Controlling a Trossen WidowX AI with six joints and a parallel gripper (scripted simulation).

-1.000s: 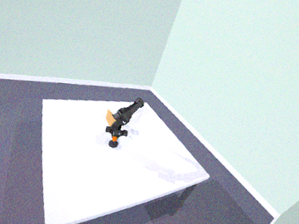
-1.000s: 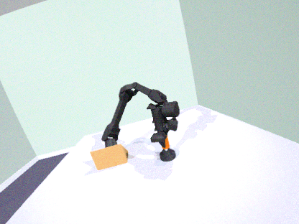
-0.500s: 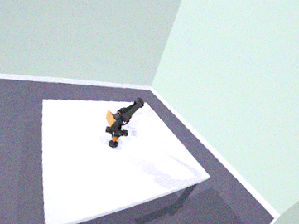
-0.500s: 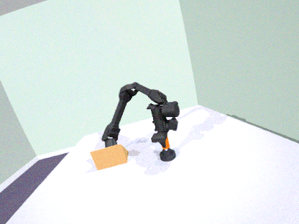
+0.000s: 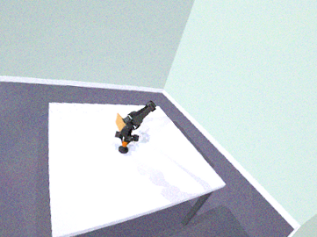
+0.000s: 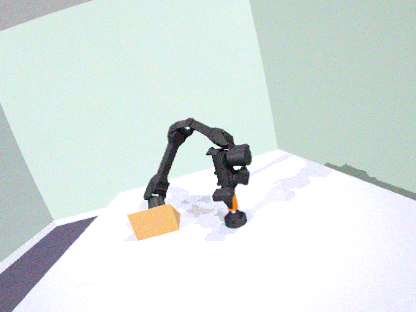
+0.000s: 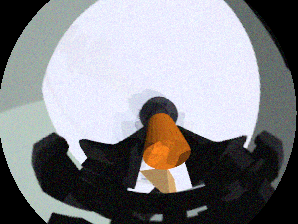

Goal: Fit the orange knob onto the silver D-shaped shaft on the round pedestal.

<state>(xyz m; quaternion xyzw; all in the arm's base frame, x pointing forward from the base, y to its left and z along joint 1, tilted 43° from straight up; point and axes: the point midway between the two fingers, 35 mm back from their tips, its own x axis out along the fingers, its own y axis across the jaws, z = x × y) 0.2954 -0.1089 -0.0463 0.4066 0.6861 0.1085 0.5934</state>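
Now: gripper tip 30 mm below the orange knob. From my gripper tip the other things lie so: round dark pedestal (40 mm below).
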